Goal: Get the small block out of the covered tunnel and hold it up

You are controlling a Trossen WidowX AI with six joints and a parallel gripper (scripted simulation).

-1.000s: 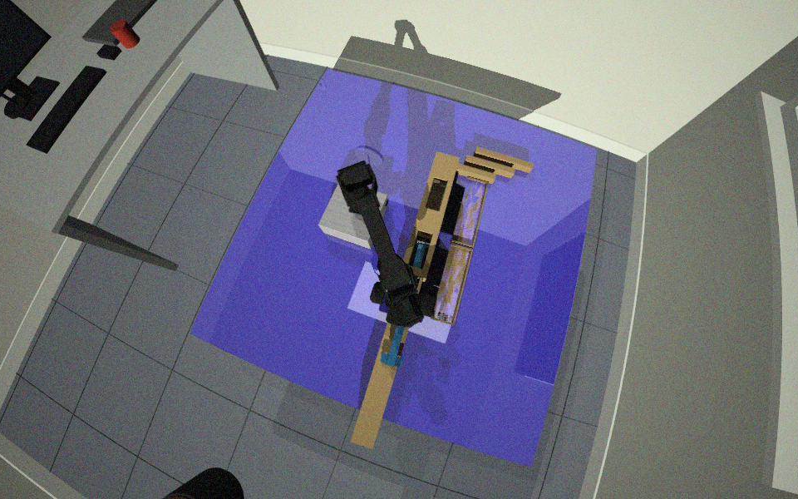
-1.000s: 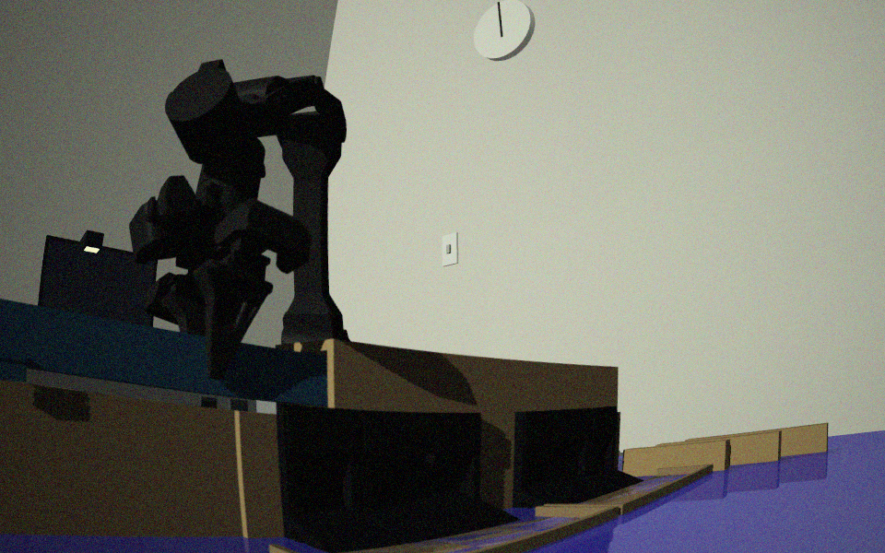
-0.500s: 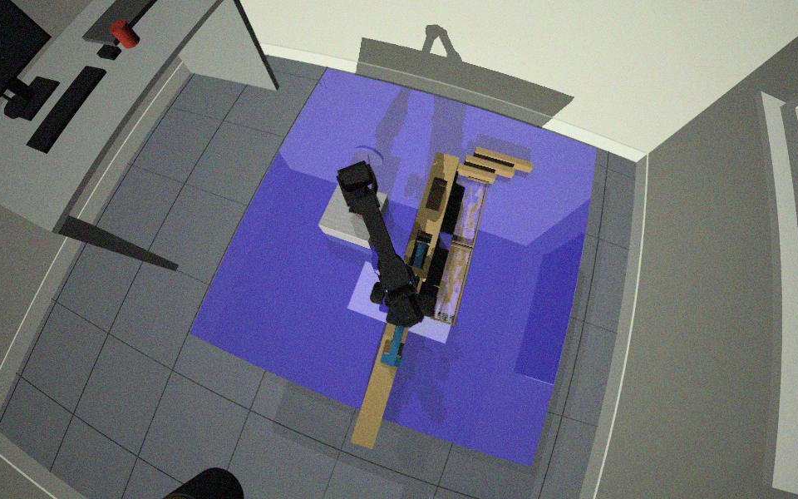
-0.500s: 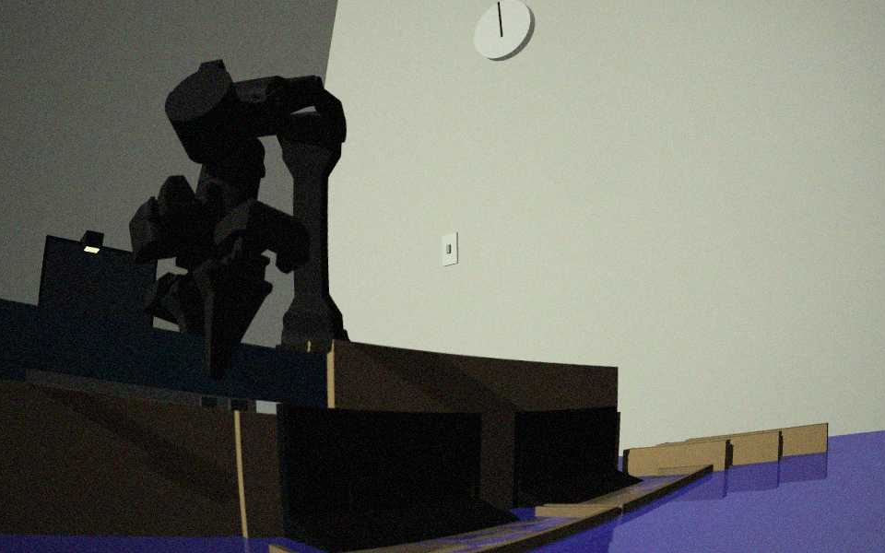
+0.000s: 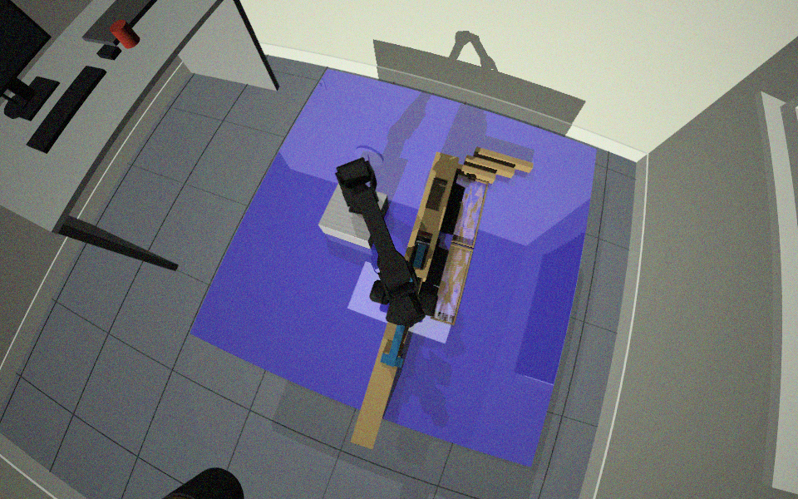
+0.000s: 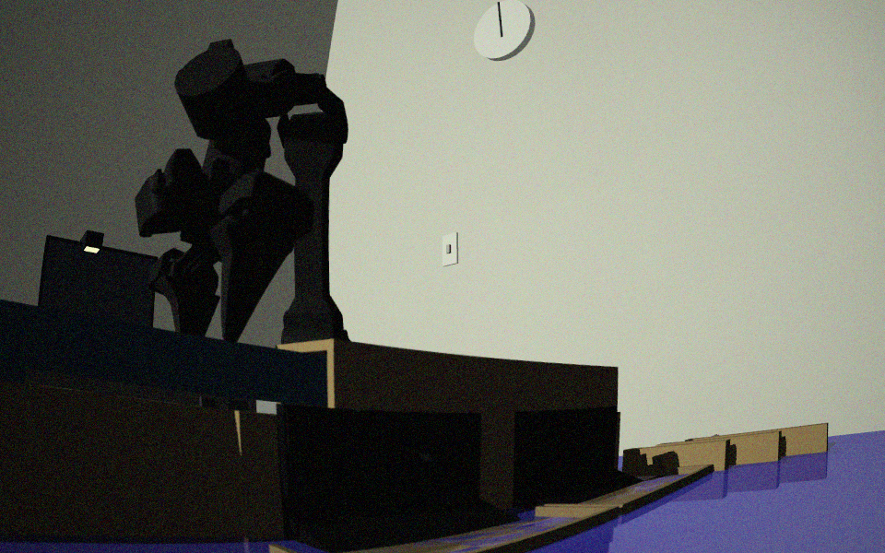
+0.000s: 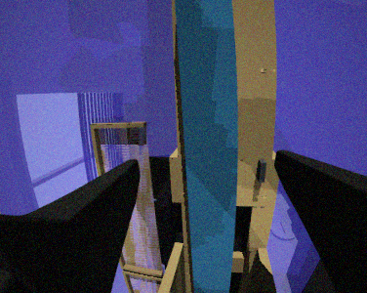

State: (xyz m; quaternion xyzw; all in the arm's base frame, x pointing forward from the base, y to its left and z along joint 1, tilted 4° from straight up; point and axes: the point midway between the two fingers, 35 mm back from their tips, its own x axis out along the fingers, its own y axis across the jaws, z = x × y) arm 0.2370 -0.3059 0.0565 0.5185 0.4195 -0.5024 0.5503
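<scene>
Right now my gripper tip is 70 mm to the right of the tan covered tunnel, 70 mm above it and 20 mm short of it.
</scene>
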